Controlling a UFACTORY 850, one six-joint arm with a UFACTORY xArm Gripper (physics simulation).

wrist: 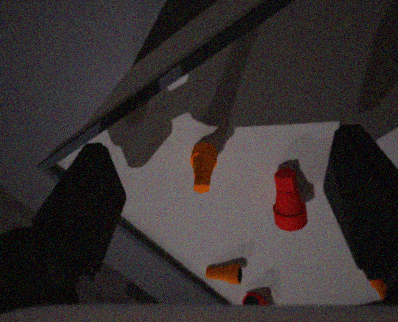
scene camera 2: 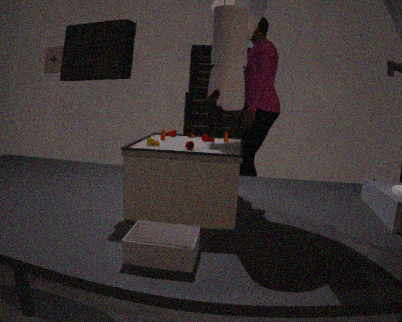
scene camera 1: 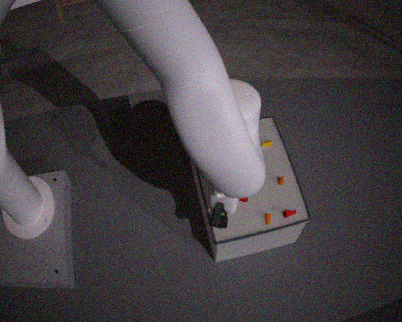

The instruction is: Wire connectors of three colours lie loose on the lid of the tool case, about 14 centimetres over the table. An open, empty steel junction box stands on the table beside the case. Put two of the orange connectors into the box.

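Observation:
The tool case point(scene camera 1: 265, 231) point(scene camera 2: 180, 190) bears the loose connectors. One orange connector point(scene camera 2: 226, 137) point(wrist: 204, 165) lies on the lid between the open fingers as the wrist view sees it. A second orange connector point(scene camera 1: 268, 219) point(scene camera 2: 191, 135) point(wrist: 225, 273) lies near the lid's edge. A third point(scene camera 1: 281, 180) point(scene camera 2: 163, 135) point(wrist: 378, 288) is partly covered by the right finger in the wrist view. The open steel junction box point(scene camera 2: 160, 258) stands beside the case; it does not show in scene camera 1. My gripper point(scene camera 1: 220, 215) point(wrist: 218, 164) is open and empty, above the lid.
A red connector point(scene camera 1: 243, 199) point(scene camera 2: 207, 138) point(wrist: 290, 200) lies beside the first orange one. Another red one point(scene camera 1: 290, 213) point(scene camera 2: 171, 133) point(wrist: 255, 299), a third red one point(scene camera 2: 190, 145) and a yellow one point(scene camera 1: 267, 143) point(scene camera 2: 152, 142) lie on the lid. A person point(scene camera 2: 262, 75) stands behind.

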